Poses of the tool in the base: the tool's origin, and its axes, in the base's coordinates. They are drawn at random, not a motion.
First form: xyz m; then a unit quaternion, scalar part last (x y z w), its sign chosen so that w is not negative.
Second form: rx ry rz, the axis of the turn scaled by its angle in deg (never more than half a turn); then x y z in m. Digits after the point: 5 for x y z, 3 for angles.
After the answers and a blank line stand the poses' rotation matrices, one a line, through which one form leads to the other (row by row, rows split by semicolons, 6 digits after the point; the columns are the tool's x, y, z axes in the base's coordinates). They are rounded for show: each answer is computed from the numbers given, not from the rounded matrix.
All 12 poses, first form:
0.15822 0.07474 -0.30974 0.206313 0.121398 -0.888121 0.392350
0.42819 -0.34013 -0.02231 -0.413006 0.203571 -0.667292 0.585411
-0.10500 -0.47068 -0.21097 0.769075 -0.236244 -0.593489 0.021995
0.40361 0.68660 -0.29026 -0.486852 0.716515 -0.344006 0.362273
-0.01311 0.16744 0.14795 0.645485 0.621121 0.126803 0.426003
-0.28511 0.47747 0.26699 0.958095 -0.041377 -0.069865 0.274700
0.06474 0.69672 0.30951 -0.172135 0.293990 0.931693 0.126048
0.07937 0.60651 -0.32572 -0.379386 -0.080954 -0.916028 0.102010
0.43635 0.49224 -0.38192 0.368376 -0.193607 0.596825 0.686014
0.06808 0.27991 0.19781 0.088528 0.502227 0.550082 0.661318
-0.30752 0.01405 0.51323 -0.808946 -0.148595 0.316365 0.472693
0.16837 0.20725 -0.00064 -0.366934 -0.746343 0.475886 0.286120
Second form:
30.011 17.659 -129.188 0.15822 0.07474 -0.30974
-55.189 27.202 -89.168 0.42819 -0.34013 -0.02231
136.528 -41.939 -105.358 -0.10500 -0.47068 -0.21097
-71.831 105.716 -50.756 0.40361 0.68660 -0.29026
92.445 88.955 18.160 -0.01311 0.16744 0.14795
147.583 -6.374 -10.762 -0.28511 0.47747 0.26699
-28.720 49.052 155.451 0.06474 0.69672 0.30951
-64.182 -13.695 -154.967 0.07937 0.60651 -0.32572
47.273 -24.845 76.589 0.43635 0.49224 -0.38192
11.471 65.079 71.280 0.06808 0.27991 0.19781
-113.445 -20.839 44.366 -0.30752 0.01405 0.51323
-56.196 -114.303 72.882 0.16837 0.20725 -0.00064

-0.606993 0.747001 -0.271201; -0.646817 -0.662648 -0.377526; -0.461723 -0.053738 0.885395
0.026560 0.613128 0.789537; -0.949432 -0.231705 0.211874; 0.312846 -0.755239 0.575970
0.183920 -0.337271 -0.923267; -0.389486 -0.887410 0.246585; -0.902482 0.314248 -0.294574
-0.263467 -0.448425 0.854108; -0.946921 0.289270 -0.140224; -0.184188 -0.845717 -0.500837
0.196259 0.693812 0.692898; 0.909886 0.134540 -0.392437; -0.365500 0.707477 -0.604885
0.986814 -0.040902 -0.156607; -0.117670 -0.845656 -0.520596; -0.111142 0.532159 -0.839317
-0.908963 -0.336088 -0.246640; 0.133664 -0.795364 0.591211; -0.394867 0.504422 0.767879
-0.691321 0.248314 0.678540; -0.125462 -0.966081 0.225714; 0.711572 0.070910 0.699026
0.212632 -0.961501 0.174078; 0.676220 0.016198 -0.736521; 0.705346 0.274323 0.653631
-0.109643 -0.638635 0.761658; 0.816480 0.379146 0.435441; -0.566868 0.669622 0.479862
0.755665 -0.058676 -0.652324; 0.539498 -0.508962 0.670746; -0.371365 -0.858787 -0.352949
-0.566990 0.275396 -0.776324; 0.820038 0.277784 -0.500374; 0.077850 -0.920322 -0.383336

